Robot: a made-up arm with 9 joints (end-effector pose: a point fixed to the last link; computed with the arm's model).
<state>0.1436 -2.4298 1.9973 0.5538 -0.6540 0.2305 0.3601 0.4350 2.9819</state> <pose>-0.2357 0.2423 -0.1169 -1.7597 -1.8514 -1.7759</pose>
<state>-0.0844 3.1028 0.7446 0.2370 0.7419 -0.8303 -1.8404 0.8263 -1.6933</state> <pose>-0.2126 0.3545 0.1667 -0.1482 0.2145 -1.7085</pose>
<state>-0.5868 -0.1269 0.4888 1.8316 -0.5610 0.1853 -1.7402 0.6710 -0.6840</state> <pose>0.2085 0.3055 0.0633 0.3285 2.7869 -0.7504</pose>
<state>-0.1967 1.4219 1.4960 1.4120 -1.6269 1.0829 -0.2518 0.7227 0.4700</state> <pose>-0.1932 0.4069 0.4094 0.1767 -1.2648 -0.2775</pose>
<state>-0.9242 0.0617 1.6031 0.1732 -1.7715 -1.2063 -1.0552 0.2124 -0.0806</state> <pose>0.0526 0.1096 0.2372 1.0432 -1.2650 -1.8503</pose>
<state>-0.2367 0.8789 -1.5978 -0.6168 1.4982 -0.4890 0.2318 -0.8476 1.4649</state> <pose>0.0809 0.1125 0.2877 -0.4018 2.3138 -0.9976</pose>
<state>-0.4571 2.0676 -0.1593 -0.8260 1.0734 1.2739 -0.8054 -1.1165 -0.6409</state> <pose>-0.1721 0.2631 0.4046 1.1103 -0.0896 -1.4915</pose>
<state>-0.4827 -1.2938 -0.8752 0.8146 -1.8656 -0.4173 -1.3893 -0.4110 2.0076</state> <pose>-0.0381 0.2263 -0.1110 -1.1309 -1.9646 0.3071</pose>
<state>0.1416 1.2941 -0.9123 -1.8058 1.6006 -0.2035 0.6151 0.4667 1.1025</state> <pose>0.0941 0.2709 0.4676 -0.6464 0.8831 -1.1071</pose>
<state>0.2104 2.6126 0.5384 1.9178 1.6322 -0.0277 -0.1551 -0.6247 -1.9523</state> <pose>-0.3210 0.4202 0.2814 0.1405 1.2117 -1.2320</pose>
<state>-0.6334 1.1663 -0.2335 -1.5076 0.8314 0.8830 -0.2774 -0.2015 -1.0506</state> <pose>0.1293 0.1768 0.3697 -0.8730 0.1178 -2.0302</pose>
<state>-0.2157 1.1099 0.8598 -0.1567 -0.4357 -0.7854 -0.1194 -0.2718 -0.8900</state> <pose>-0.1103 0.2666 0.4259 1.5169 -1.9236 -1.7415</pose>
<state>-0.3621 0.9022 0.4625 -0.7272 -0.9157 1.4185 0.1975 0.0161 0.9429</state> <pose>0.0673 0.3658 0.3271 -0.7818 1.4160 0.7724</pose>
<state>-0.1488 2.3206 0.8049 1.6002 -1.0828 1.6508 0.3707 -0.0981 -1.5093</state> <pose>-0.3632 0.3574 0.2140 2.0502 -1.0348 1.1250</pose>
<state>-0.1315 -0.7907 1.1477 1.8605 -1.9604 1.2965 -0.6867 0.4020 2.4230</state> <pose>0.1981 0.3556 -0.0267 0.6836 2.2705 1.1499</pose>
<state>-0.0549 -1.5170 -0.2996 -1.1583 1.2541 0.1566 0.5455 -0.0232 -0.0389</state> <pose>-0.1640 0.2016 -0.2193 -1.9152 2.0576 -0.4672</pose>
